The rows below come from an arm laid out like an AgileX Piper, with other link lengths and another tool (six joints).
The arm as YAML. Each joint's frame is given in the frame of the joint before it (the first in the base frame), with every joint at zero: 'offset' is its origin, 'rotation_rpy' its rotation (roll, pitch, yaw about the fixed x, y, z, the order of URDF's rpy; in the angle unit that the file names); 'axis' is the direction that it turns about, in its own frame. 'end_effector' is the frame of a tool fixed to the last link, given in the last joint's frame.
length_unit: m
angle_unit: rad
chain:
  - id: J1
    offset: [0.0, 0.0, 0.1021]
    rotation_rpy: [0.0, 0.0, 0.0]
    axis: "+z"
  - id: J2
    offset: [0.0, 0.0, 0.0]
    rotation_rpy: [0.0, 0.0, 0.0]
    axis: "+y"
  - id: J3
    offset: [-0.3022, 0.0, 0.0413]
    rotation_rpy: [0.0, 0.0, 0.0]
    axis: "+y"
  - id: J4
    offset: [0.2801, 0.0, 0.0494]
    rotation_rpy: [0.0, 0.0, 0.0]
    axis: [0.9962, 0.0, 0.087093]
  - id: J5
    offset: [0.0, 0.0, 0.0]
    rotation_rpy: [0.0, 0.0, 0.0]
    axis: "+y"
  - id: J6
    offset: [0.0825, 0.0, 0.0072]
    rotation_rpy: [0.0, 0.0, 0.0]
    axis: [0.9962, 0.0, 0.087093]
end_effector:
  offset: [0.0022, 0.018, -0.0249]
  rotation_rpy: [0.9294, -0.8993, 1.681]
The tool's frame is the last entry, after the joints.
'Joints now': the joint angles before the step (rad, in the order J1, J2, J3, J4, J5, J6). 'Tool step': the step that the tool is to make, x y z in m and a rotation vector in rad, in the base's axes. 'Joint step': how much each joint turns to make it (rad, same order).
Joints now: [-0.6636, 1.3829, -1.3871, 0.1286, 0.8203, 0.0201]
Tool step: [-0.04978, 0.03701, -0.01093, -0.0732, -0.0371, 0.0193]
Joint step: [0.0000, -0.2233, 0.2319, 0.0001, -0.0794, -0.0465]
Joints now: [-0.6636, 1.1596, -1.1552, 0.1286, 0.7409, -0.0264]
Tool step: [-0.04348, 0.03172, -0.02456, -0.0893, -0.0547, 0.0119]
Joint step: [0.0000, -0.2148, 0.2304, -0.0001, -0.1109, -0.0460]
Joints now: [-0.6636, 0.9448, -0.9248, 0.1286, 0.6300, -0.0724]
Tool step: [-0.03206, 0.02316, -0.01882, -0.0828, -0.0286, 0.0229]
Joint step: [0.0014, -0.1665, 0.1466, 0.0000, -0.0499, -0.0558]
